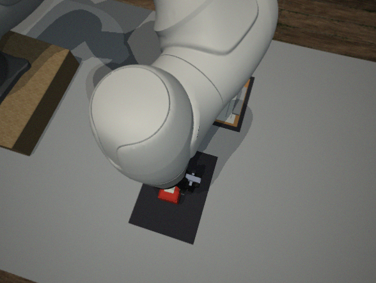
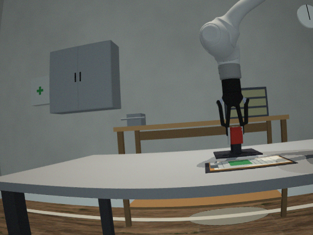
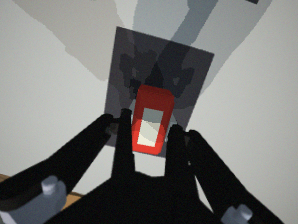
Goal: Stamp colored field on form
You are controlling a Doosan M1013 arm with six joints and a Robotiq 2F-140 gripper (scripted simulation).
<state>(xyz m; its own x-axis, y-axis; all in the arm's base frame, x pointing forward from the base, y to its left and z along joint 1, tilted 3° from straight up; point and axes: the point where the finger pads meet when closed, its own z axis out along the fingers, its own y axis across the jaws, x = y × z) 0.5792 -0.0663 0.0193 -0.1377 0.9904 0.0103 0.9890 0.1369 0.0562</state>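
My gripper is now 20 mm above the stamp. The rest, counted from my hand: clipboard 20 mm behind, 290 mm to the left, 60 mm below; dark mat 70 mm below.
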